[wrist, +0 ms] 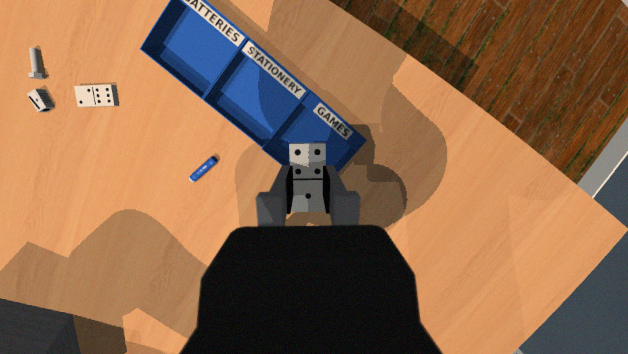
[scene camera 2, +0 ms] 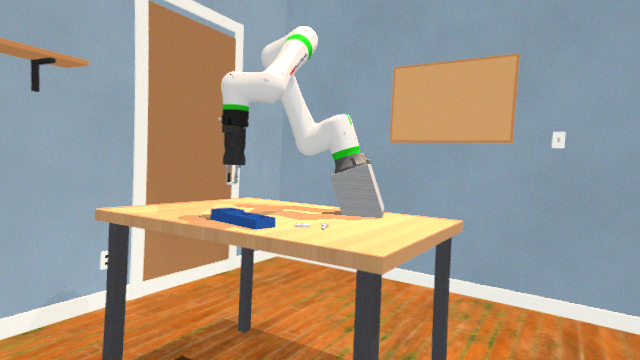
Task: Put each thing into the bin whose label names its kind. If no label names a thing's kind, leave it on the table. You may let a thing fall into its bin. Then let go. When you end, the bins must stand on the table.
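Frame: origin at the arm's base, x left, y back, z up, level; millimetres.
Where they show: gripper, fingertip midpoint: (wrist: pixel 307 179) (scene camera 2: pixel 231 182); arm's base, link origin: (scene camera 2: pixel 351 169).
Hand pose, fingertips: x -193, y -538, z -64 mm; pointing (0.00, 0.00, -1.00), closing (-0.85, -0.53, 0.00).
Each offset is from my fingertips to the centre of the thing. "*": to the spot under its first point. Level surfaces: height alone.
My gripper (scene camera 2: pixel 232 181) (wrist: pixel 307 179) is shut on a white domino {dz -1, dx +1, dy -1 mm} (wrist: pixel 308 160) with black dots and holds it well above the table, over or near the near end of the GAMES bin {* dz -126, dx +17, dy -23 mm} (wrist: pixel 305 130). The STATIONERY bin {dz -114, dx +84, dy -29 mm} (wrist: pixel 245 95) and the BATTERIES bin (wrist: pixel 197 45) join it in one blue row, which stands on the table and looks empty where its inside shows. A second domino {dz -130, dx +265, dy +76 mm} (wrist: pixel 95 95), a metal sharpener {dz -128, dx +330, dy +119 mm} (wrist: pixel 41 100), a grey bolt {dz -128, dx +350, dy +78 mm} (wrist: pixel 35 63) and a blue battery-like cylinder {dz -128, dx +105, dy +90 mm} (wrist: pixel 203 169) lie on the table.
The wooden table {dz -134 mm} (scene camera 2: pixel 400 235) (wrist: pixel 500 250) has an edge beyond the bins' label side. The arm's grey base block (scene camera 2: pixel 357 192) stands at the back of the table. A dark block (wrist: pixel 35 327) shows at the lower left in the wrist view.
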